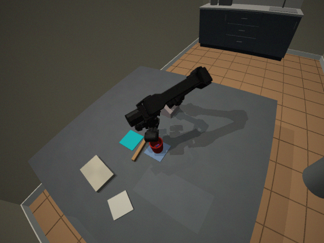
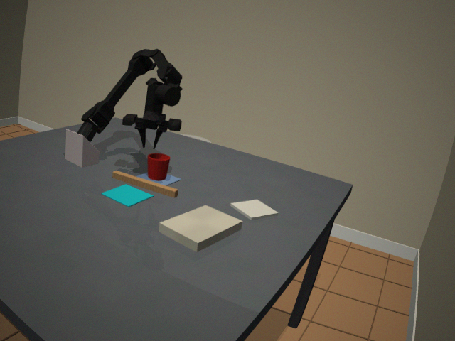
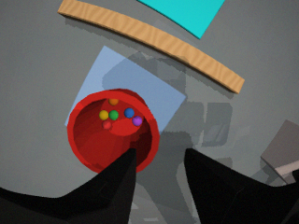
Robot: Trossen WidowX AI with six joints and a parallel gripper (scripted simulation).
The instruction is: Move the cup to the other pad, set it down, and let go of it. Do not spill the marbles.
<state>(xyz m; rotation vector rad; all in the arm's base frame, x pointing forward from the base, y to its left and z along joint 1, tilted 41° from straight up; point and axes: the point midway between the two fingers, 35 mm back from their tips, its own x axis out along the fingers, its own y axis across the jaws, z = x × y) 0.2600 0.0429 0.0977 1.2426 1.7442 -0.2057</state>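
Now: the red cup 3 cm ahead of my gripper tip, 2 cm to the left of it and 6 cm below it. From my gripper tip the other things lie so: wooden bar: 5 cm ahead, 7 cm to the right, 10 cm below; then pale blue pad: 3 cm ahead, 2 cm to the left, 11 cm below; then teal pad: 7 cm ahead, 16 cm to the right, 11 cm below.
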